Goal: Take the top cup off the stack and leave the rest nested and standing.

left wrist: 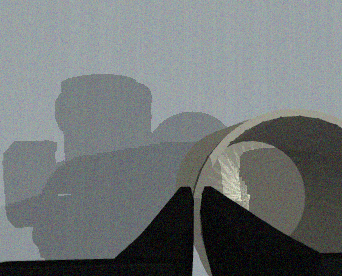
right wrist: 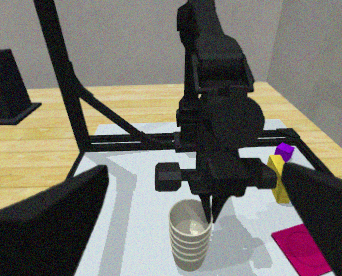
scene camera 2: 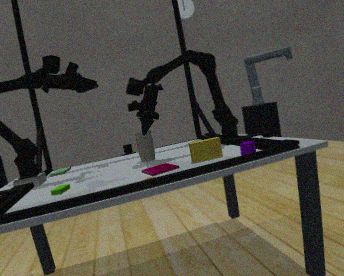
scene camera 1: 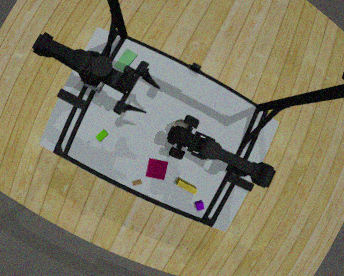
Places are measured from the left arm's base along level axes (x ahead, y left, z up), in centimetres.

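Where they show: left gripper, fingertip midpoint: (left wrist: 195, 197) (right wrist: 210, 222) (scene camera 2: 143, 135); right gripper, fingertip midpoint: (right wrist: 194, 172) (scene camera 2: 97, 84) (scene camera 1: 153, 100); left arm's base, origin of the base link: (right wrist: 188, 138) (scene camera 2: 230, 137); right arm's base, origin of the base link: (scene camera 2: 29, 176) (scene camera 1: 94, 79).
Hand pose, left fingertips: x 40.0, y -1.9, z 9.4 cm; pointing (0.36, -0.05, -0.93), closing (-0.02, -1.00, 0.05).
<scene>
Each offset is from my left fingertips to the top centre of the thing. "pt": to the spot under its first point.
A stack of nested beige cups (scene camera 2: 146, 146) (right wrist: 189, 245) stands on the table, with several rims showing one above another; in scene camera 1 it is mostly hidden under the left arm. The top cup @[dx -0.6, dy -3.4, dz +1.3 cm] (left wrist: 272, 190) (right wrist: 176, 220) has its open mouth upward. My left gripper (scene camera 2: 145, 133) (left wrist: 195, 197) (right wrist: 210, 222) points down at the top cup's rim and is shut on its thin wall, one finger inside the mouth and one outside. My right gripper (scene camera 1: 152, 100) (scene camera 2: 96, 85) is wide open and empty, above the table and away from the stack.
A magenta square @[pt dx +0.1, dy +20.8, dz -10.8 cm] (scene camera 1: 157, 169) (scene camera 2: 160, 169) (right wrist: 302, 250), a yellow block @[dx -17.0, dy +22.6, dz -4.6 cm] (scene camera 1: 186, 187) (scene camera 2: 205, 150), a purple cube @[dx -29.2, dy +30.7, dz -7.6 cm] (scene camera 1: 200, 205) (scene camera 2: 247, 147), a lime block @[dx +34.0, dy +16.3, dz -10.1 cm] (scene camera 1: 102, 135) (scene camera 2: 60, 189), a pale green pad @[dx +39.6, dy -25.6, dz -10.6 cm] (scene camera 1: 126, 59) and a small tan piece @[dx +7.3, dy +31.8, dz -10.8 cm] (scene camera 1: 137, 182) lie on the table. Black frame bars edge it.
</scene>
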